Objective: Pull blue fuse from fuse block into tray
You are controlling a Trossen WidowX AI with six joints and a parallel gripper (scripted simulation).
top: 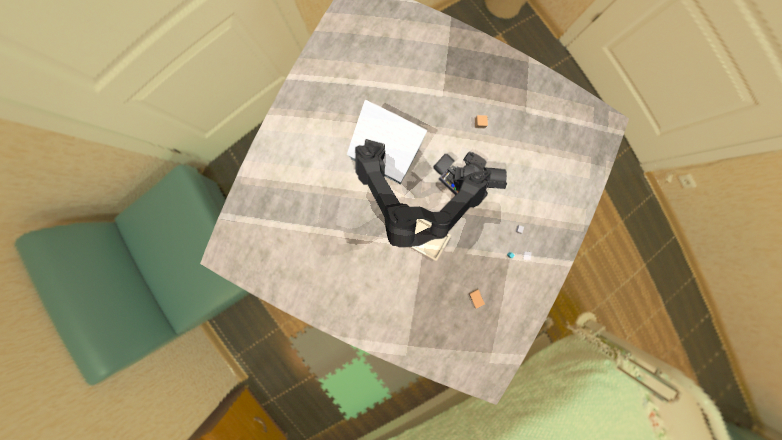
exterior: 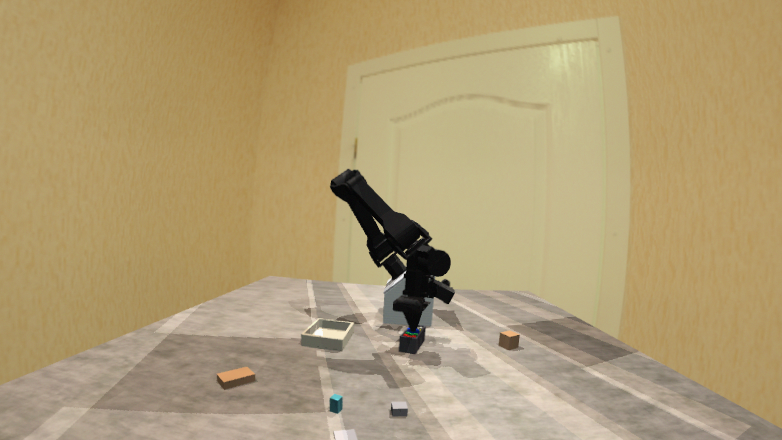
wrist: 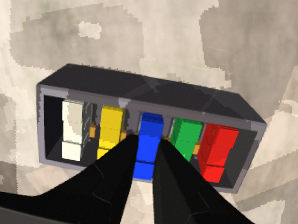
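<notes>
Right now my gripper tip is 210 mm to the left of the pale tray, 40 mm above it and 30 mm past it. Round my gripper tip: orange cube: 250 mm to the left, 30 mm ahead, 20 mm below; grey cube: 290 mm ahead, 70 mm to the right, 30 mm below; blue fuse: 10 mm below.
</notes>
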